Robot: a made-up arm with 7 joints. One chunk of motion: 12 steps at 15 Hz.
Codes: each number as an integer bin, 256 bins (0 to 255) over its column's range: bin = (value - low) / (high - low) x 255, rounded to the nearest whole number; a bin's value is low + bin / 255 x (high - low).
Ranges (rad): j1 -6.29..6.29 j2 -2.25..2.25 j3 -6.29..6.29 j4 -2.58..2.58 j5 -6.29..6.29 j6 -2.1..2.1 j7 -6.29..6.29
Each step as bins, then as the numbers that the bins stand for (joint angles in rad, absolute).
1 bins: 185 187 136 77 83 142 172
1 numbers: 2.8367 1.0500 0.4193 -1.0219 -2.1953 0.2388 2.1953
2 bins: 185 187 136 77 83 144 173
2 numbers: 2.8367 1.0500 0.4193 -1.0219 -2.1953 0.2718 2.2447
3 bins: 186 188 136 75 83 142 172
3 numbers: 2.8860 1.0676 0.4193 -1.0624 -2.1953 0.2388 2.1953
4 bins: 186 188 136 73 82 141 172
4 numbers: 2.8860 1.0676 0.4193 -1.1028 -2.2447 0.2224 2.1953
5 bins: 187 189 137 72 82 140 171
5 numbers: 2.9353 1.0853 0.4687 -1.1231 -2.2447 0.2059 2.1460
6 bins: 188 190 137 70 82 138 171
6 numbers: 2.9847 1.1029 0.4687 -1.1635 -2.2447 0.1729 2.1460
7 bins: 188 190 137 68 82 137 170
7 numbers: 2.9847 1.1029 0.4687 -1.2040 -2.2447 0.1565 2.0967
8 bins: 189 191 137 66 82 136 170
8 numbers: 3.0340 1.1206 0.4687 -1.2445 -2.2447 0.1400 2.0967
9 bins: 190 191 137 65 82 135 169
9 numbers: 3.0833 1.1206 0.4687 -1.2647 -2.2447 0.1235 2.0473
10 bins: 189 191 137 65 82 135 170
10 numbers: 3.0340 1.1206 0.4687 -1.2647 -2.2447 0.1235 2.0967
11 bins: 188 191 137 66 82 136 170
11 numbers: 2.9847 1.1206 0.4687 -1.2445 -2.2447 0.1400 2.0967
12 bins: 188 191 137 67 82 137 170
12 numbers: 2.9847 1.1206 0.4687 -1.2242 -2.2447 0.1565 2.0967
